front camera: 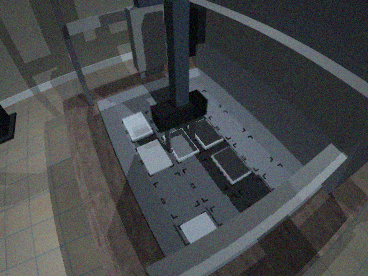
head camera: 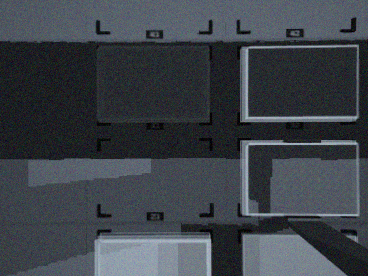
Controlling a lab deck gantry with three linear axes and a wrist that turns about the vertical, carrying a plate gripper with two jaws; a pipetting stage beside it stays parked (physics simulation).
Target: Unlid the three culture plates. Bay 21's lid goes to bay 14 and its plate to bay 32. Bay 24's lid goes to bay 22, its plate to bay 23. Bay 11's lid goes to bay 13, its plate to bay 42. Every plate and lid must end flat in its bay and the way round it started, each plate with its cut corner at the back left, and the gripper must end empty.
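Frame: origin at the robot's base, x ahead, y left, z up, level; centimetres.
Seen in the pictures: gripper, fingertip midpoint: (front camera: 180, 143) (head camera: 299, 178); robot's base at its link origin: (front camera: 122, 121).
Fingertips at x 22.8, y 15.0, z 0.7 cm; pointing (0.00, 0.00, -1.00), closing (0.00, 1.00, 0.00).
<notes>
Pixels of each thing's top centre, then the offset from my fingertips to it.
- similar open plate at its top centre: (head camera: 302, 82) (front camera: 205, 131) dx +0.0, dy +10.7, dz +0.7 cm
- pale lid at its top centre: (front camera: 204, 237) dx +32.8, dy -10.7, dz +1.5 cm
- Bay 11's plate with its lid, top centre: (front camera: 136, 124) dx -16.4, dy -10.7, dz +0.9 cm
- pale piece at its top centre: (head camera: 300, 274) (front camera: 153, 155) dx +0.0, dy -10.7, dz +0.1 cm
- dark clear piece at its top centre: (head camera: 152, 83) dx -16.4, dy +10.7, dz +0.7 cm
- rimmed piece at its top centre: (front camera: 231, 163) dx +16.4, dy +10.7, dz +0.7 cm
My gripper (front camera: 179, 144) is low over bay 22, its jaws beside the long sides of a clear, bright-rimmed piece (front camera: 184, 145) (head camera: 315, 187). It looks flat there; whether the jaws touch it, and whether it is a lid alone, I cannot tell. A similar open plate (front camera: 207, 134) (head camera: 302, 82) lies in bay 32. A pale lid (front camera: 198, 227) lies in bay 14. Bay 11's plate with its lid (front camera: 137, 126) (head camera: 150, 257) lies at the left; its lower part is cut off in the head view. In the front view I cannot make out a plate in bay 24. Cut corners are unclear.
A pale piece (front camera: 154, 156) (head camera: 280, 255) lies in bay 12. A dark clear piece (head camera: 152, 82) lies in bay 31, and another rimmed piece (front camera: 231, 165) in bay 33. A pale rail (front camera: 260, 217) crosses the front view. Shadows darken parts of the deck.
</notes>
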